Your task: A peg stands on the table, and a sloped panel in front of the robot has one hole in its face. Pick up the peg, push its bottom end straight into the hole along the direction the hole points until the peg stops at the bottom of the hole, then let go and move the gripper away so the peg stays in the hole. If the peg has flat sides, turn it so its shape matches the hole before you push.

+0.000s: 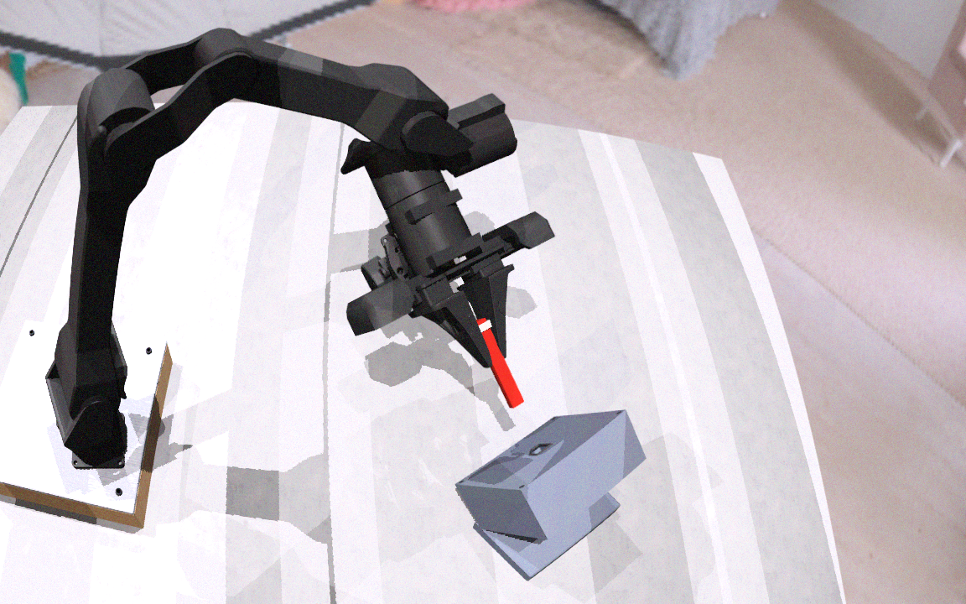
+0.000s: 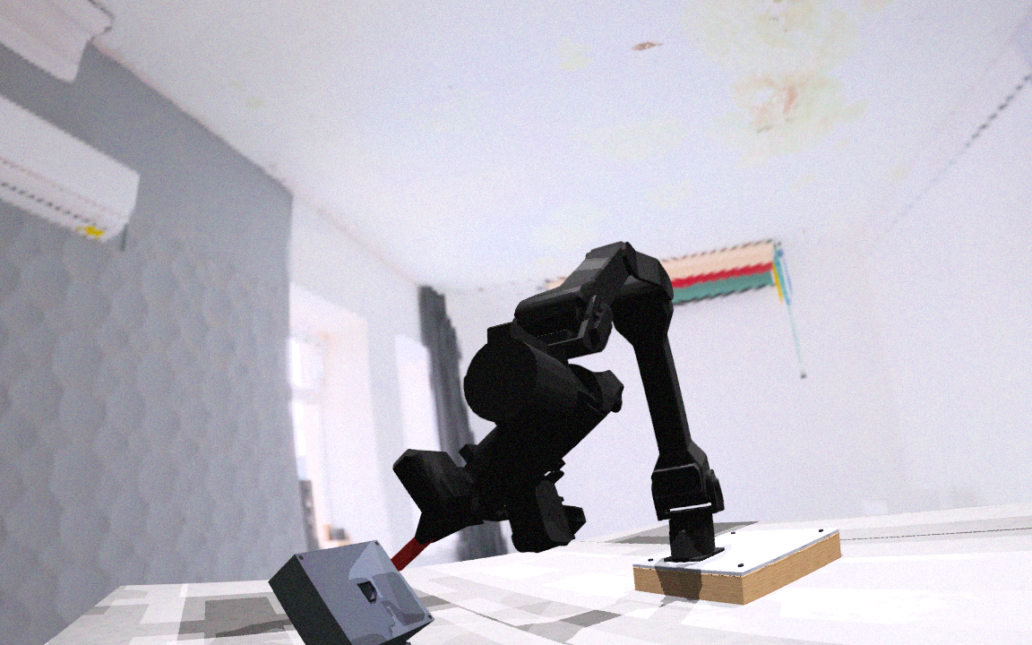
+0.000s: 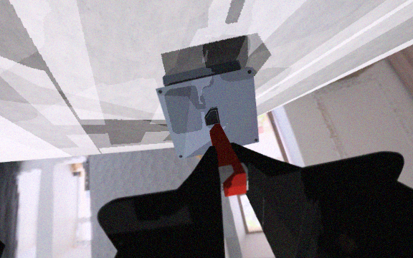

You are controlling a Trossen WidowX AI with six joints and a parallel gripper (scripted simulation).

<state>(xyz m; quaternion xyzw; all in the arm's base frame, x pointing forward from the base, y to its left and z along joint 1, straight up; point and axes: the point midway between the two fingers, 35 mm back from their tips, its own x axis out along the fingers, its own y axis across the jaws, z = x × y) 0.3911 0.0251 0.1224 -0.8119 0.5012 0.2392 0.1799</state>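
Right now my gripper tip is 8 cm to the left of the grey-blue sloped panel, 7 cm above it and 5 cm short of it. Round my gripper tip: red peg: 1 cm to the left, 1 cm behind, 1 cm above.
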